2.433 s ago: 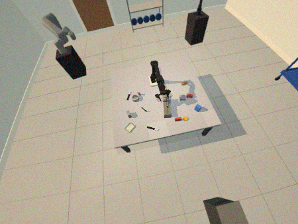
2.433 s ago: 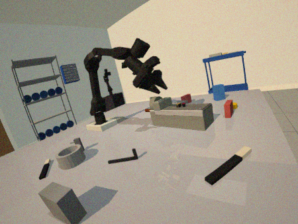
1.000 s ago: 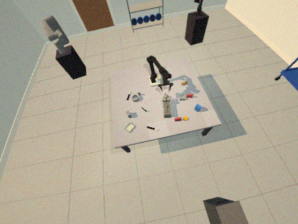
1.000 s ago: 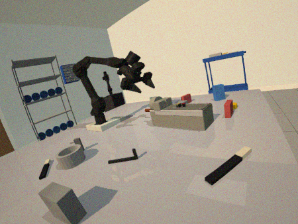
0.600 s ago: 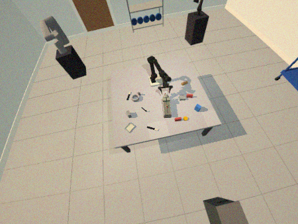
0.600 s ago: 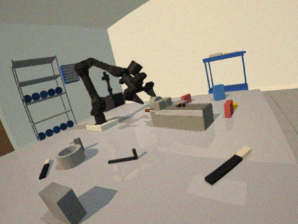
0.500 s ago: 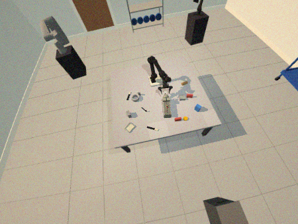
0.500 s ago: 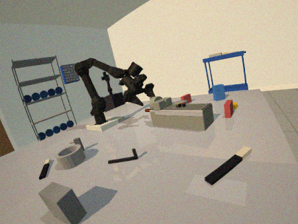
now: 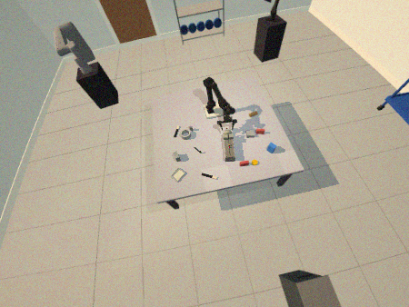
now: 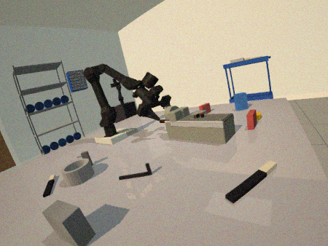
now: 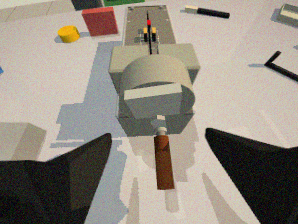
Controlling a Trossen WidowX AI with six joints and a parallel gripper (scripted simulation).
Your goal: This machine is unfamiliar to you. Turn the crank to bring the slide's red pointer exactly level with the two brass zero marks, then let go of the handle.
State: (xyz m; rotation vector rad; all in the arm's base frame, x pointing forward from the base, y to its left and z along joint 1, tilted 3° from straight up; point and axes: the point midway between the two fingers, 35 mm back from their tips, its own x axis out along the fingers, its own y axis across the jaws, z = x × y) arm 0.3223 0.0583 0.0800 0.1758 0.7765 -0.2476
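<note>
The brown crank handle is 2 cm behind my gripper tip and 2 cm below it. From my gripper tip the other things lie so: yellow disc 37 cm ahead, 11 cm to the left, 7 cm below; red pointer 18 cm ahead, 5 cm to the right; black l-shaped piece 7 cm ahead, 32 cm to the right, 7 cm below.
</note>
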